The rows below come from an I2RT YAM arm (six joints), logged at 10 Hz.
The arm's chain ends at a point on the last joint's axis. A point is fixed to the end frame.
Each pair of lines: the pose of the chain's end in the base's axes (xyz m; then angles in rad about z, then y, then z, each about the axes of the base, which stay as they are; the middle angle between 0 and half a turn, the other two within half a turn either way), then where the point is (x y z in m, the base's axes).
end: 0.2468, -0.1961, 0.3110, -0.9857, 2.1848, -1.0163
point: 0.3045 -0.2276 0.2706
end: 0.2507, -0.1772, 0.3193, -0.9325, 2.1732, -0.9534
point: 0.3111 -0.2062 0.2810
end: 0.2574, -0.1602, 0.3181, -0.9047, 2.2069, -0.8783
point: 0.3192 -0.1840 0.2786
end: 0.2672, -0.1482, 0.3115, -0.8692, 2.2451, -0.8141
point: 0.3298 -0.1675 0.2707
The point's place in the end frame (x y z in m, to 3 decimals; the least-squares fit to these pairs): -0.027 0.018 0.070
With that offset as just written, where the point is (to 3 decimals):
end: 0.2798, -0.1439, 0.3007, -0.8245, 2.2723, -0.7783
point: 0.343 -0.161 0.259
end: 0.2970, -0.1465, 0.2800, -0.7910, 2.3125, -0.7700
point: 0.359 -0.162 0.237
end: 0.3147, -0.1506, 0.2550, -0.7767, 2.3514, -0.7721
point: 0.376 -0.166 0.210
